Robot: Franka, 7 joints.
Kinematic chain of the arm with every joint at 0, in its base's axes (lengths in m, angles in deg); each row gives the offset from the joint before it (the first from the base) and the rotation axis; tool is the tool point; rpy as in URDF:
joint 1: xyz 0 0 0.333 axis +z
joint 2: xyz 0 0 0 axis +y
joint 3: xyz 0 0 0.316 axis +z
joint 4: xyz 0.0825 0 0 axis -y
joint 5: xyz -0.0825 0 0.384 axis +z
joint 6: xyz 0 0 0 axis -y
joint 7: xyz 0.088 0 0 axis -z
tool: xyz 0 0 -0.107 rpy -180 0 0
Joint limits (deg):
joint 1: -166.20..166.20
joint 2: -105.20..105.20
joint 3: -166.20..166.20
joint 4: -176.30..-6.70
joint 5: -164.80..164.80
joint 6: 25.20..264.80
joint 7: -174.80..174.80
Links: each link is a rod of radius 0.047 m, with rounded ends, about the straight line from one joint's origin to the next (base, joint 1, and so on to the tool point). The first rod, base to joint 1, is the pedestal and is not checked.
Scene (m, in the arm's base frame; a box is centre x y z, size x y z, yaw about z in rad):
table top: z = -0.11
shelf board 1: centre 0 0.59 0.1 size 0.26 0.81 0.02 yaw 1.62
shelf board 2: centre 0 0.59 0.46 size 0.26 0.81 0.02 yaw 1.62
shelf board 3: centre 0 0.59 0.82 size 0.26 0.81 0.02 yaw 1.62
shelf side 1: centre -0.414 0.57 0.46 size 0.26 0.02 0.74 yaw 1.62
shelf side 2: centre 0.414 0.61 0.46 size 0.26 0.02 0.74 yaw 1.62
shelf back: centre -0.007 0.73 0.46 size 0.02 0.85 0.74 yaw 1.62
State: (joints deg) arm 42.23 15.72 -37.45 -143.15 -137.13 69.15 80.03
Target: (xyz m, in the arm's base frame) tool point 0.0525 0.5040 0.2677
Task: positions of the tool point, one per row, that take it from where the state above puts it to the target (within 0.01 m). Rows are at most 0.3 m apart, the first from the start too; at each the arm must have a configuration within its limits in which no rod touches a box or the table.
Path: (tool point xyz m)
1: 0.4552 0.2085 0.2962
2: 0.2941 0.4088 0.2776
3: 0.0525 0.5040 0.2677

